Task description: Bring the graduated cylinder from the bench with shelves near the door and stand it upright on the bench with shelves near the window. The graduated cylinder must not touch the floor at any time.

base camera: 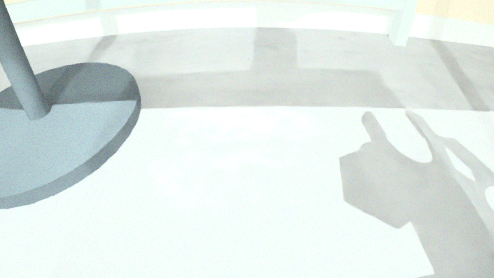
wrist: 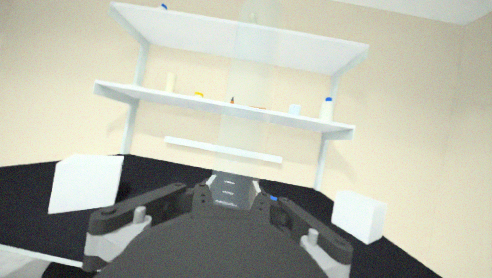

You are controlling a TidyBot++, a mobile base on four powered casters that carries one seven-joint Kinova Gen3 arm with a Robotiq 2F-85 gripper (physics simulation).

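Frame: origin at the arm's base, x ahead, y left, z up, level; metres.
Seen in the pictures: gripper, fingertip midpoint: [wrist: 233, 185].
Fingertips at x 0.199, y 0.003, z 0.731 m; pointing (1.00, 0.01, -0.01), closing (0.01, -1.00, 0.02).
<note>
Pixels of each thing's top centre, then the offset from my fingertips to it. "spot": a spot on its surface instead. Level surfaces: height alone.
- graduated cylinder at its top centre: [wrist: 264, 19] dx -0.046, dy +0.000, dz +0.172 m
- bench with a black top, surface height: dz -0.214 m
- base at its top centre: [base camera: 39, 113] dx +0.376, dy +0.401, dz -1.098 m
- pale leg at a spot on its surface: [base camera: 401, 25] spot: dx +0.729, dy -0.576, dz -1.056 m
The graduated cylinder [wrist: 245, 100] is a tall, faint, transparent column in the wrist view, rising from between the fingers toward the top edge, with white marks near its lower part. My gripper [wrist: 233, 185] is shut on it, one finger at each side. Behind it is a bench with a black top [wrist: 165, 172] and two white wall shelves [wrist: 225, 105] above. The cylinder's lower end is hidden by the gripper body. The gripper and cylinder do not show in the base camera view, where an arm-like shadow lies on the floor.
A white box [wrist: 87, 182] stands on the bench at the left, another white box [wrist: 357, 216] at the right. Small bottles and jars stand on the shelves. In the base camera view, a round grey stand base [base camera: 65, 145] with a pole is at the left, and a pale leg [base camera: 401, 25] at the back right.
</note>
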